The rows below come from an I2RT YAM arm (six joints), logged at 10 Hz.
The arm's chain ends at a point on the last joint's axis. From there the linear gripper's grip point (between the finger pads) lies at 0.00 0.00 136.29 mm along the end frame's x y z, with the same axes.
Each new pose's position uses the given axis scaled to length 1; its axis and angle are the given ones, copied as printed.
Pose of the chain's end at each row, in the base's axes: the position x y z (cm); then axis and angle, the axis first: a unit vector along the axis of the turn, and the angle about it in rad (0 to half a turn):
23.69 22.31 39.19 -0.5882 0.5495 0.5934 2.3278
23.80 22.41 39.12 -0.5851 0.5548 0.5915 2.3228
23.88 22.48 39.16 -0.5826 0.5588 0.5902 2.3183
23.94 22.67 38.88 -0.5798 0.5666 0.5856 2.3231
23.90 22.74 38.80 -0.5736 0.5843 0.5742 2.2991
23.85 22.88 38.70 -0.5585 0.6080 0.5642 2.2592
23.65 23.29 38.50 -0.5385 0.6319 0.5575 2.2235
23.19 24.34 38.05 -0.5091 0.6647 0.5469 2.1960
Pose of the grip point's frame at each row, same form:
21.11 35.63 37.92 -0.5882 0.5495 0.5934 2.3278
21.38 35.76 37.84 -0.5851 0.5548 0.5915 2.3228
21.59 35.85 37.87 -0.5826 0.5588 0.5902 2.3183
21.79 36.05 37.43 -0.5798 0.5666 0.5856 2.3231
22.37 36.19 37.21 -0.5736 0.5843 0.5742 2.2991
23.23 36.40 37.14 -0.5585 0.6080 0.5642 2.2592
23.92 36.84 37.03 -0.5385 0.6319 0.5575 2.2235
24.52 37.82 36.53 -0.5091 0.6647 0.5469 2.1960

